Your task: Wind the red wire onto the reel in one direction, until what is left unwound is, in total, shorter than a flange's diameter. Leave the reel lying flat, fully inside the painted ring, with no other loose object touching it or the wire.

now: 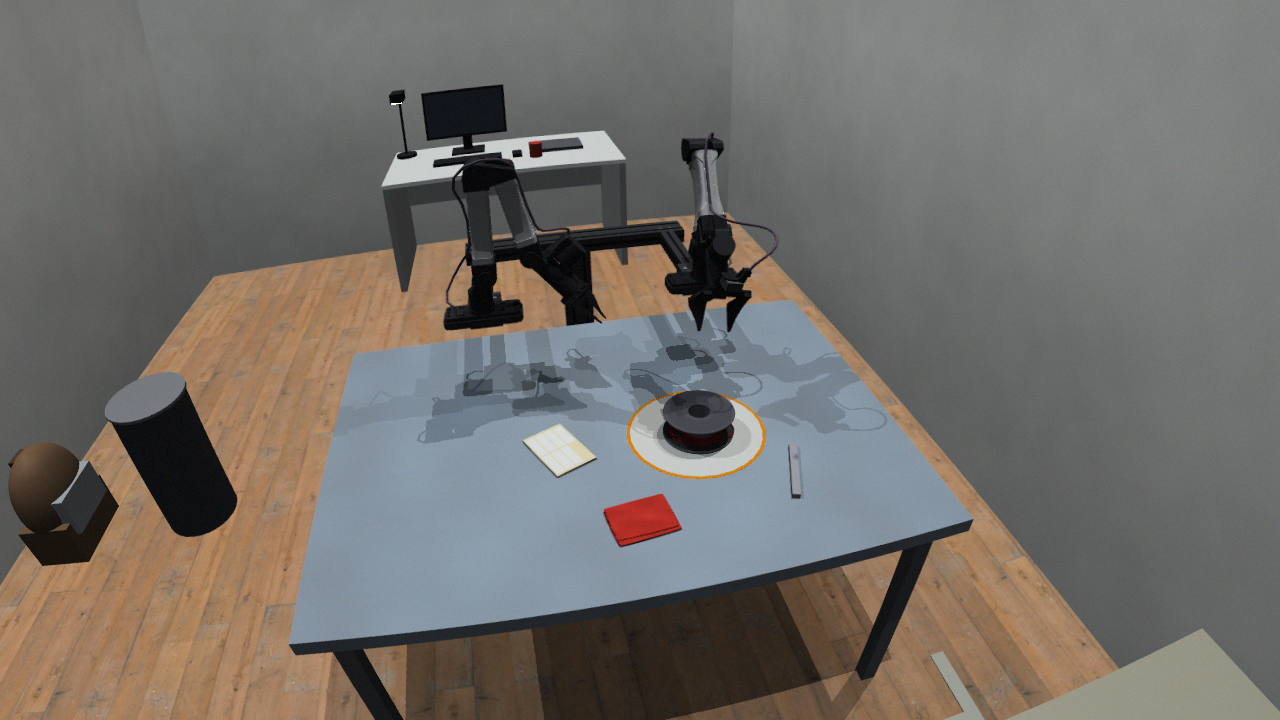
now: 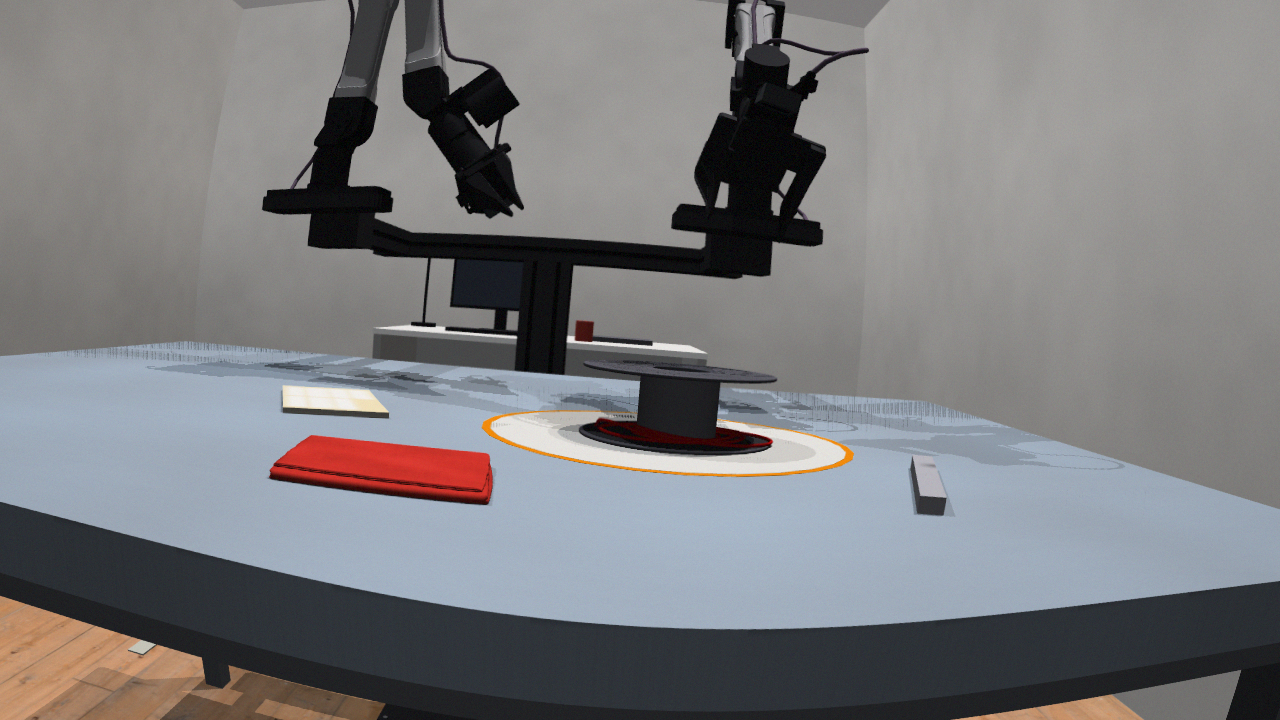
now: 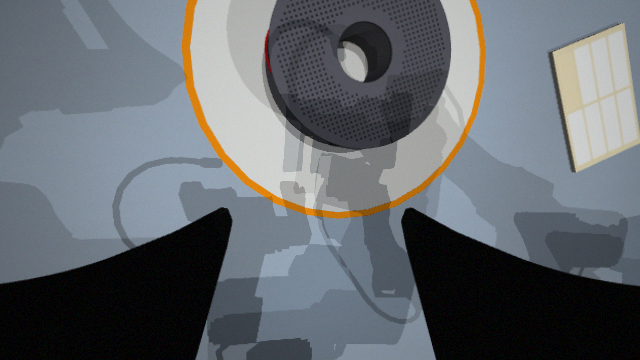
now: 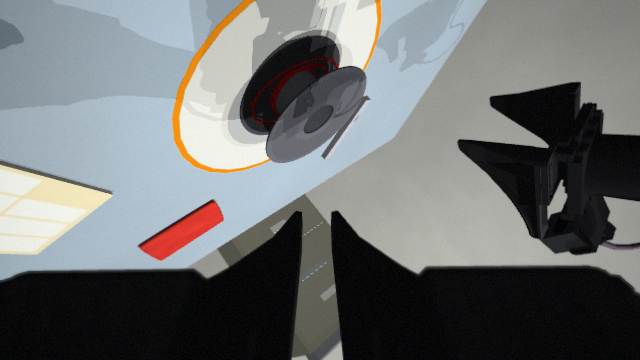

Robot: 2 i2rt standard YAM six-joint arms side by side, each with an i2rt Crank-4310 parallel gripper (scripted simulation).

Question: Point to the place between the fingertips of my left gripper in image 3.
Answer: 316,213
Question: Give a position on a cream gridded tile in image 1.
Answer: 556,448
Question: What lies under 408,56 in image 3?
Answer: A dark reel.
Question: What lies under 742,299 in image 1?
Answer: My left gripper.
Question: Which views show my right gripper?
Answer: Image 1, image 2 and image 4 only.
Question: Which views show my left gripper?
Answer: Image 1, image 2, image 3 and image 4: all of them.
